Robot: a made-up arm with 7 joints. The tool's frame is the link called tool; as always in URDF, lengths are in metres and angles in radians.
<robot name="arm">
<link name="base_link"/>
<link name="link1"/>
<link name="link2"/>
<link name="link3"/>
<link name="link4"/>
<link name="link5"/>
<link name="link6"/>
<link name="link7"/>
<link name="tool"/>
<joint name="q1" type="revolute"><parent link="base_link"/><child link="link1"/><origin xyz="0.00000 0.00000 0.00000" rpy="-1.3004 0.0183 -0.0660"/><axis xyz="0 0 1"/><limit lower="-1.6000" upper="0.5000"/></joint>
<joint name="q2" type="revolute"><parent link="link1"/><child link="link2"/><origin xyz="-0.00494 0.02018 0.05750" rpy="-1.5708 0.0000 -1.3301"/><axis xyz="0 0 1"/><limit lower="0.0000" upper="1.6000"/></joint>
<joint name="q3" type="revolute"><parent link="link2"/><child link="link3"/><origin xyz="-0.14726 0.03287 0.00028" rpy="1.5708 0.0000 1.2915"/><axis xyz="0 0 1"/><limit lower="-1.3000" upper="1.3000"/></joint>
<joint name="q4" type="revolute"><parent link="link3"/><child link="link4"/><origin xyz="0.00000 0.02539 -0.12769" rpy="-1.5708 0.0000 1.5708"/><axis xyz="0 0 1"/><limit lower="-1.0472" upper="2.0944"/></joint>
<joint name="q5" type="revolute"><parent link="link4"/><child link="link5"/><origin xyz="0.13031 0.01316 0.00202" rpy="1.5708 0.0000 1.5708"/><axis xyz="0 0 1"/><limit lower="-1.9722" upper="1.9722"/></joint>
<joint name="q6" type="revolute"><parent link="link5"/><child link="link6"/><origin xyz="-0.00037 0.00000 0.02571" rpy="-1.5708 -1.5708 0.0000"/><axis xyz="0 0 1"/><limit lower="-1.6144" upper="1.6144"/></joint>
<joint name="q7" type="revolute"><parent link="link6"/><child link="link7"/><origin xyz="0.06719 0.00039 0.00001" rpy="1.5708 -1.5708 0.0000"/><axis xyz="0 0 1"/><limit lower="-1.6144" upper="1.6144"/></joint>
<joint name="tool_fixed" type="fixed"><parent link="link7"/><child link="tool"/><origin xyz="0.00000 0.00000 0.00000" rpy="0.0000 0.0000 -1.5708"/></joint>
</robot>
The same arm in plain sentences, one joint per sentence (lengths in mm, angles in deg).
The arm has seven revolute joints in a row. What follows holds with every joint at zero, and every direction is one of the base frame's.
The first joint lies at the same point as the base frame's origin and turns about the direction (0.068403, 0.961235, 0.26711), from -91.67 to 28.65 deg.
The second joint lies 1 mm along -x and 61 mm along +y and 4 mm along -z from the first joint and turns about the direction (0.968889, -0.0002, -0.247497), from 0 to 91.67 deg.
The third joint lies 37 mm along -x and 9 mm along +y and 146 mm along -z from the second joint and turns about the direction (0.247403, 0, 0.968913), from -74.48 to 74.48 deg.
The fourth joint lies 7 mm along -x and 130 mm along -z from the third joint and turns about the direction (0.0002, 1, 0), from -60 to 120 deg.
The fifth joint lies 123 mm along +x and 2 mm along +y and 45 mm along -z from the fourth joint and turns about the direction (0.968889, -0.0002, -0.247497), from -113 to 113 deg.
The sixth joint lies 25 mm along +x and 6 mm along -z from the fifth joint and turns about the direction (0.0002, 1, 0), from -92.5 to 92.5 deg.
The seventh joint lies 65 mm along +x and 17 mm along -z from the sixth joint and turns about the direction (0.247497, 0, 0.968889), from -92.5 to 92.5 deg.
The tool frame, which is the frame that the pose is given for, lies at the same point as the seventh joint; its axes are the base frame's turned by roll 0, pitch 14.33 and yaw -0.01 deg (as in URDF: about the fixed x, then y, then z).

